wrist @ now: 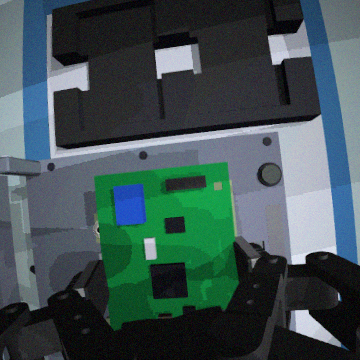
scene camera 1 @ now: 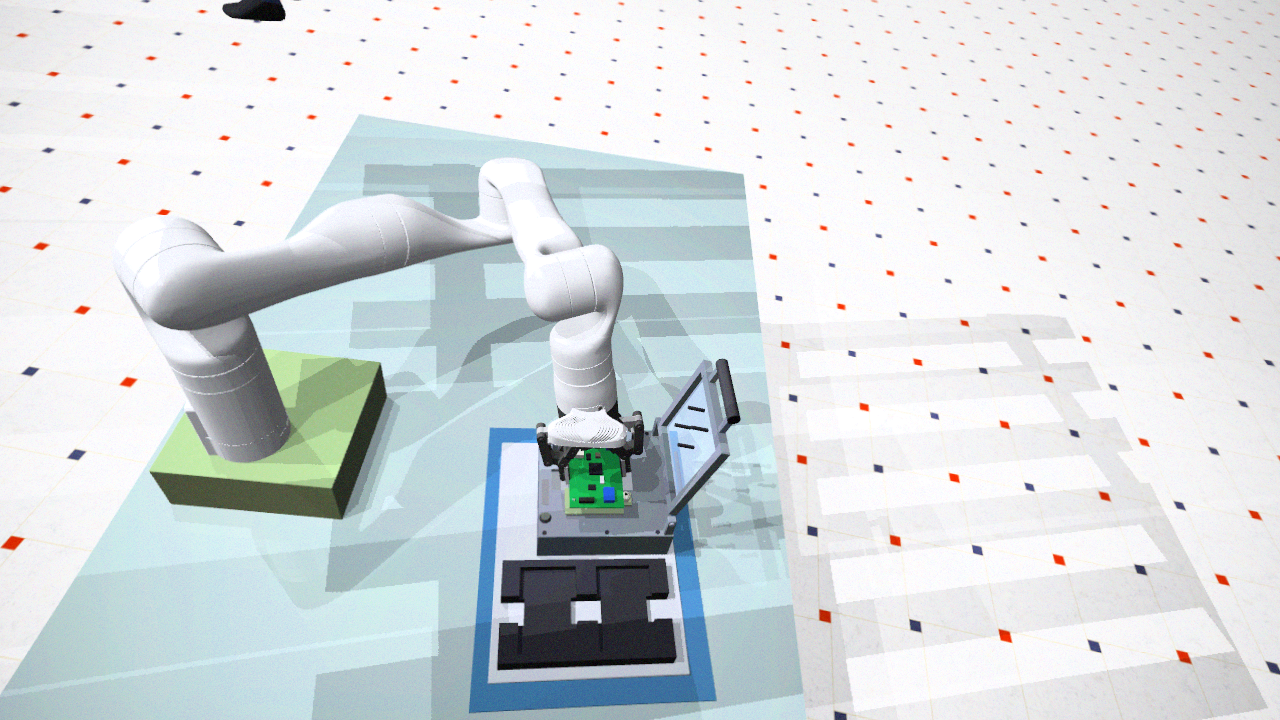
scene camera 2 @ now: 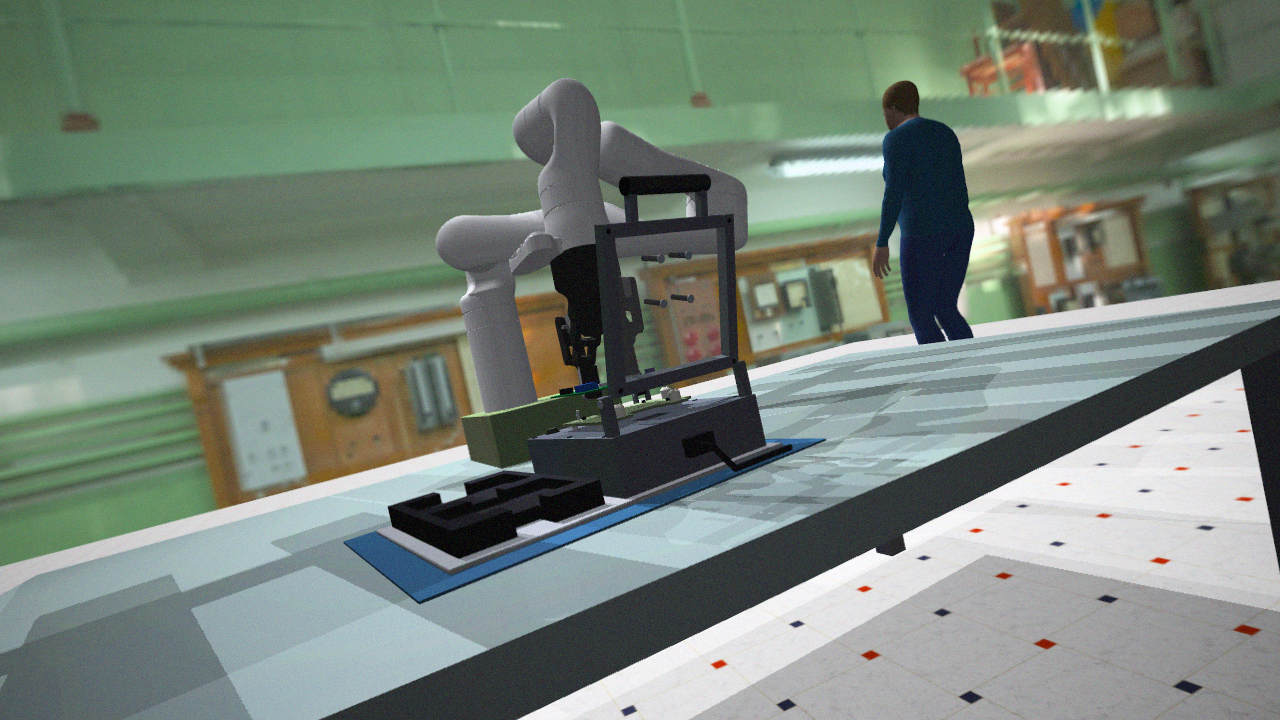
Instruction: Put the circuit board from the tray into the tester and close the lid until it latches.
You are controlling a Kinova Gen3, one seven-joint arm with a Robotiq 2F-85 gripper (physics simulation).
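Frame: origin at the arm's base, x ahead, y left, z up, level; centimetres.
Seen in the pictures: gripper, fingertip midpoint: [wrist: 168, 265] [scene camera 1: 595, 475]; arm's base, origin of the base link: [scene camera 1: 252, 433] [scene camera 2: 511, 406].
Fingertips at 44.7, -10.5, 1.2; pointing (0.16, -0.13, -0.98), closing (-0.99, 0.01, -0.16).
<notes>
Pixels of each thing's top centre, then the offset from my fingertips to it, as dx, dy, dz. "*": a spot on its surface instead.
- green circuit board, middle of its top: [wrist: 165, 276] [scene camera 2: 608, 377] [scene camera 1: 596, 468] -0.1, +0.2, +1.5
- pale nest, surface spot: [scene camera 2: 657, 409] * +0.3, +5.5, -3.3
- black tray, surface spot: [wrist: 200, 107] * -3.5, -10.6, -7.5
- white sheet with a blue border, surface spot: [scene camera 2: 407, 580] * +7.0, -26.4, -9.1
- black lever, surface spot: [scene camera 2: 729, 456] * +11.1, +4.3, -8.5
The green circuit board [scene camera 1: 601, 490] [wrist: 200, 240] is between the fingers of my gripper [scene camera 1: 595, 467] [wrist: 168, 265], which is shut on its side edges. The board is roughly level, low over the pale nest [scene camera 2: 657, 409] of the grey tester [scene camera 1: 626, 543] [scene camera 2: 577, 461] [wrist: 250, 150]; a small gap shows in scene camera 2. The board hides most of the nest from above. The tester's lid [scene camera 1: 703, 474] [scene camera 2: 662, 224] stands open, upright, on the side away from the robot base, its black handle [scene camera 1: 728, 391] [scene camera 2: 665, 184] at the top. The black tray [scene camera 1: 586, 642] [wrist: 200, 107] has two vacant pockets.
The tray and tester stand on a white sheet with a blue border [scene camera 1: 702, 685] [scene camera 2: 407, 580]. The robot's green base block [scene camera 1: 250, 492] [scene camera 2: 494, 438] is on the table beyond the mat. A black lever [scene camera 2: 729, 456] sticks out of the tester's side. A person [scene camera 2: 926, 188] stands behind the table.
</notes>
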